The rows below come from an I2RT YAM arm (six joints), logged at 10 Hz.
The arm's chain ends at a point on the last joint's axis. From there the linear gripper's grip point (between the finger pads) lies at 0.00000 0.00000 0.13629 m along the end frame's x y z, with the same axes.
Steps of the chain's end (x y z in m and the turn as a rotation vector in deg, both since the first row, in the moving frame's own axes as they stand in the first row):
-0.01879, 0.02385, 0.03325, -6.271, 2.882, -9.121
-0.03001, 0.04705, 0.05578, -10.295, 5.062, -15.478
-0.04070, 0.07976, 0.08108, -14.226, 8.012, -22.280
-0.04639, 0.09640, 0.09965, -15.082, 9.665, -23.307
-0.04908, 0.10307, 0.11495, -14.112, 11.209, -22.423
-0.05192, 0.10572, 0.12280, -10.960, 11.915, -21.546
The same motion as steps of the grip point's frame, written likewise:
-0.01080, 0.03812, 0.03226, -6.271, 2.882, -9.121
-0.01492, 0.06947, 0.05307, -10.295, 5.062, -15.478
-0.01592, 0.10867, 0.07565, -14.226, 8.012, -22.280
-0.01726, 0.12615, 0.09313, -15.082, 9.665, -23.307
-0.01709, 0.13014, 0.10835, -14.112, 11.209, -22.423
-0.01980, 0.12561, 0.11746, -10.960, 11.915, -21.546

